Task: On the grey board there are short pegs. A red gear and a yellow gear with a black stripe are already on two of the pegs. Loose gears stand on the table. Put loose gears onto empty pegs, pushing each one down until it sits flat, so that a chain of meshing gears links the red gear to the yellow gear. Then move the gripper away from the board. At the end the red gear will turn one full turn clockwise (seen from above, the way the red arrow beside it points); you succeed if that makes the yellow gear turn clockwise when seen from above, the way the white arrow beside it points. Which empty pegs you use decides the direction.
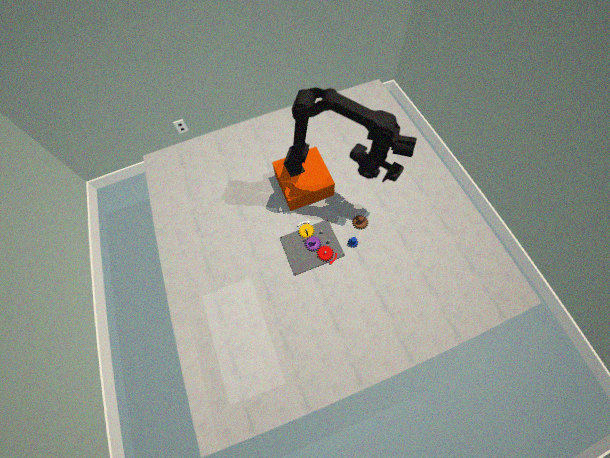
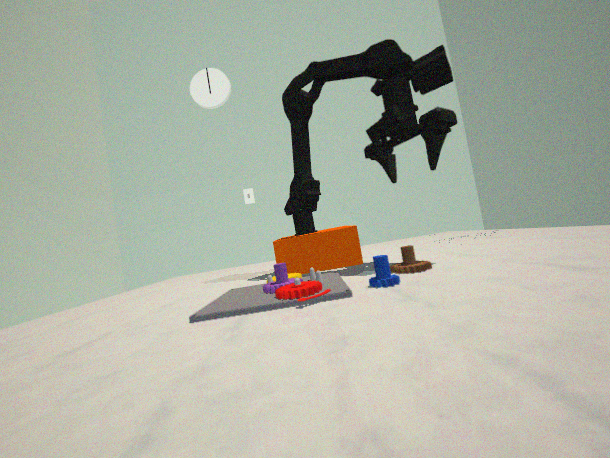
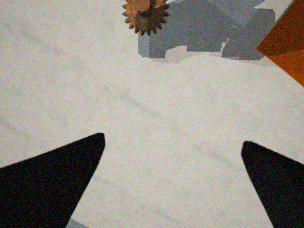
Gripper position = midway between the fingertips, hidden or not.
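Note:
My gripper [image 2: 412, 177], [image 1: 372, 175], [image 3: 171, 143] is visible in these images. The gripper is open and holds nothing.

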